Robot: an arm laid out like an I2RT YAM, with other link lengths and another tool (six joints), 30 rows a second.
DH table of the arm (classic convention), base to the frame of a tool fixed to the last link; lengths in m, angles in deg. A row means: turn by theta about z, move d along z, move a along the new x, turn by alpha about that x. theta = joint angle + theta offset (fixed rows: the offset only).
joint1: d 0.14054, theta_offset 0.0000, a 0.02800, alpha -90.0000
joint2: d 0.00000, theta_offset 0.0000, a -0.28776, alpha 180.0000
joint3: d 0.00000, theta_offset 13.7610, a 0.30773, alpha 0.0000
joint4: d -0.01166, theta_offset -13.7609, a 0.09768, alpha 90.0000
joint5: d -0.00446, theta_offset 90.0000, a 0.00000, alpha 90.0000
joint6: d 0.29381, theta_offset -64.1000, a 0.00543, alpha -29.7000
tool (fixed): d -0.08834, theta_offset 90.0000, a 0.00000, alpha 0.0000
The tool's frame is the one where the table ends.
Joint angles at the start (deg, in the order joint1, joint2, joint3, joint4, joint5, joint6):
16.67, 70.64, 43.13, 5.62, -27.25, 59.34
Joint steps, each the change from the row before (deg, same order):
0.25, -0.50, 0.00, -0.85, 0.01, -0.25
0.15, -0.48, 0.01, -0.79, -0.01, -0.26
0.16, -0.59, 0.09, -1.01, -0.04, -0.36
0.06, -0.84, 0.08, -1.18, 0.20, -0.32
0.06, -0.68, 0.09, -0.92, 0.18, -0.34
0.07, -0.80, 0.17, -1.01, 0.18, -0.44
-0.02, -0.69, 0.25, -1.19, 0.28, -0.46
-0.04, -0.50, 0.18, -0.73, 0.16, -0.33
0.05, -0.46, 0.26, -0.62, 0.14, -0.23
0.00, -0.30, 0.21, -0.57, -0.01, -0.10
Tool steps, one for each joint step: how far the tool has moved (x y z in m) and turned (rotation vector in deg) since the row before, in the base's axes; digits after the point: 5 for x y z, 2 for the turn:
-0.00325, 0.00153, 0.00004, -0.27, 0.16, 0.32
-0.00276, 0.00079, 0.00028, -0.25, 0.11, 0.25
-0.00327, 0.00089, 0.00095, -0.32, 0.08, 0.32
-0.00303, -0.00086, 0.00192, -0.36, 0.01, -0.01
-0.00245, -0.00060, 0.00196, -0.33, -0.11, 0.01
-0.00281, -0.00055, 0.00331, -0.36, -0.28, 0.06
-0.00202, -0.00148, 0.00222, -0.48, -0.10, -0.11
-0.00135, -0.00112, 0.00227, -0.29, -0.19, -0.07
-0.00139, -0.00031, 0.00331, -0.17, -0.27, 0.00
-0.00114, -0.00025, 0.00180, -0.08, -0.01, 0.05

